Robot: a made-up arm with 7 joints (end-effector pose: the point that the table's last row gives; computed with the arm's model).
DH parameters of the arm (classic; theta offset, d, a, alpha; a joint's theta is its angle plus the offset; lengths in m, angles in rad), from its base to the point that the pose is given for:
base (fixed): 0 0.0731 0 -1.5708
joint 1: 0 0.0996 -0.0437 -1.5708
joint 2: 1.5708 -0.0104 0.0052 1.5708
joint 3: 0 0.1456 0.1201 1.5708
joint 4: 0 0.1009 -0.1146 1.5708
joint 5: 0 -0.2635 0.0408 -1.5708
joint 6: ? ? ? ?
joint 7: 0 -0.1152 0.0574 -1.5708
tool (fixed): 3.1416 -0.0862 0 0
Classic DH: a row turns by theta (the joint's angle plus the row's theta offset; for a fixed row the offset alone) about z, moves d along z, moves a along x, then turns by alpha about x.
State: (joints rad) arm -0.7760 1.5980 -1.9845 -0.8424 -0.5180 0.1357 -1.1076
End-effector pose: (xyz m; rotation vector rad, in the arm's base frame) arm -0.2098 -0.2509 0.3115 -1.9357 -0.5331 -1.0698
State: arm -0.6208 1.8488 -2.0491 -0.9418 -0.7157 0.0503 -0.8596
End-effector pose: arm -0.2399 -0.2418 0.2655 -1.8971 -0.2775 -1.3041
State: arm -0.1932 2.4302 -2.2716 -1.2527 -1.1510 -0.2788 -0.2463
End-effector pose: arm -0.2751 -0.1878 0.2321 -1.9997 0.1393 -1.7297
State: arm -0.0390 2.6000 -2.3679 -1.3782 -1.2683 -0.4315 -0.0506
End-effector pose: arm -0.2721 -0.1807 0.2321 -2.0671 0.1670 -1.8063
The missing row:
joint 6: -1.5708 0 0.0527 1.5708
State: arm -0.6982 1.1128 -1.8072 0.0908 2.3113 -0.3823 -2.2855
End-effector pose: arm 0.3290 -0.1746 0.1198 -0.8866 0.9040 2.2439
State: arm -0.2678 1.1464 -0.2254 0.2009 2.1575 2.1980 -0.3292
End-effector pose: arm 0.1598 -0.3641 0.3146 0.0442 1.8971 0.5533
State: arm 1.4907 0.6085 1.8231 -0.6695 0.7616 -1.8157 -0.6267
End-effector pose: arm -0.1338 -0.0527 -0.1738 1.8005 -1.7375 1.7656
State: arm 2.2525 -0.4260 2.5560 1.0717 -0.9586 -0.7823 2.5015
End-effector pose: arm -0.1715 0.1452 -0.0271 -2.5762 0.5887 -1.4807
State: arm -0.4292 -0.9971 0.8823 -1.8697 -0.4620 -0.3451 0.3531
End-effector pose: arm 0.2240 0.1567 -0.0052 0.8862 0.7442 -1.0688
